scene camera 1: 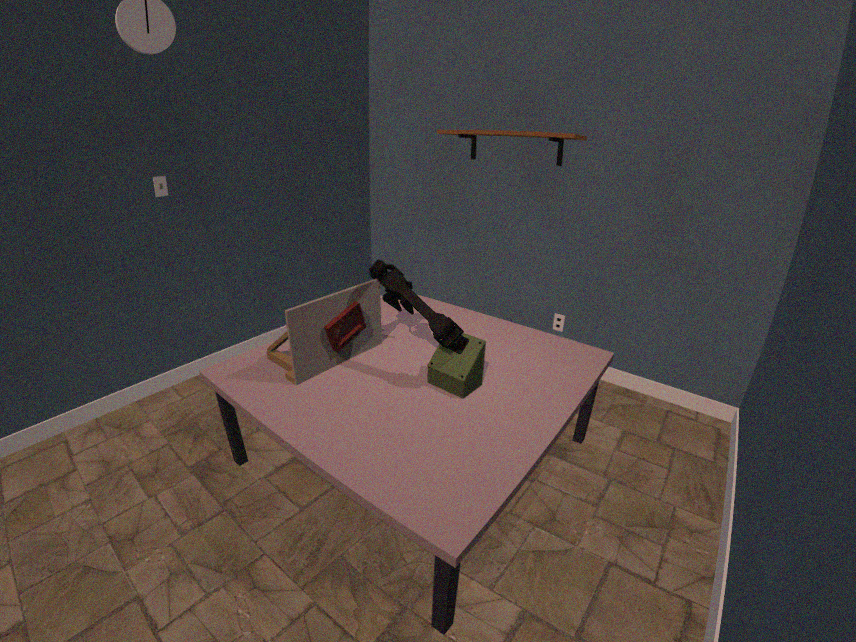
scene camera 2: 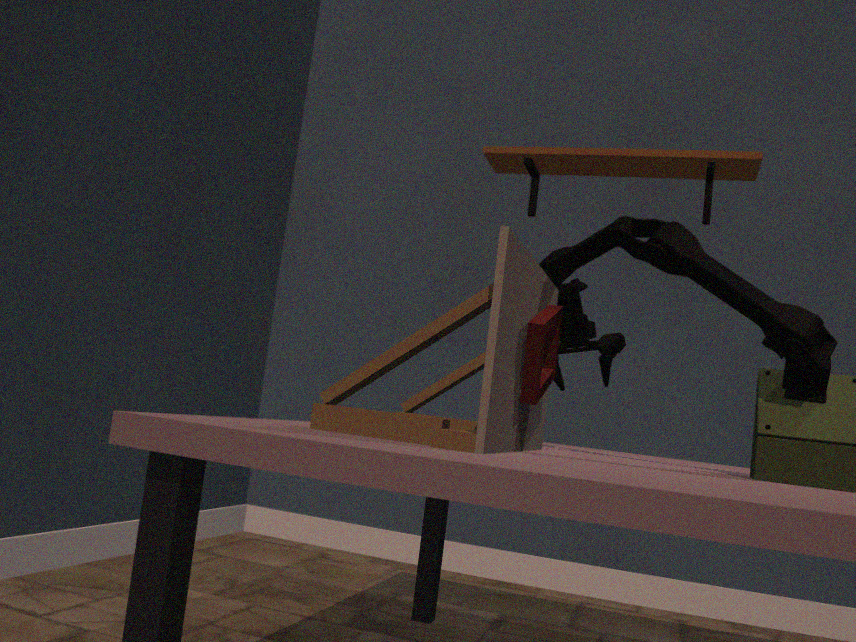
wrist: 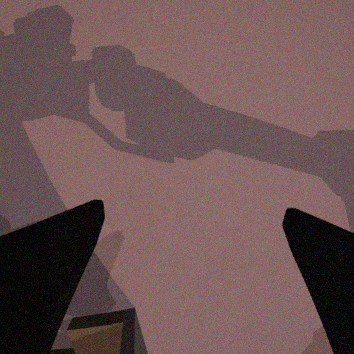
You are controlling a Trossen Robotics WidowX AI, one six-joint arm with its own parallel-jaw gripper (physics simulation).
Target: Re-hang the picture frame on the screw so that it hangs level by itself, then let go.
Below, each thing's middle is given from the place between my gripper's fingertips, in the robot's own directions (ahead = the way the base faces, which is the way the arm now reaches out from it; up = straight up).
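The wooden prop base (scene camera 2: pixel 440 432) is 36 cm to the left of my hand, 17 cm ahead of it and 1 cm below it. As for the board (scene camera 1: pixel 311 353), I see that it sits 2 cm above my hand, 3 cm ahead of it and 35 cm to the left of it.
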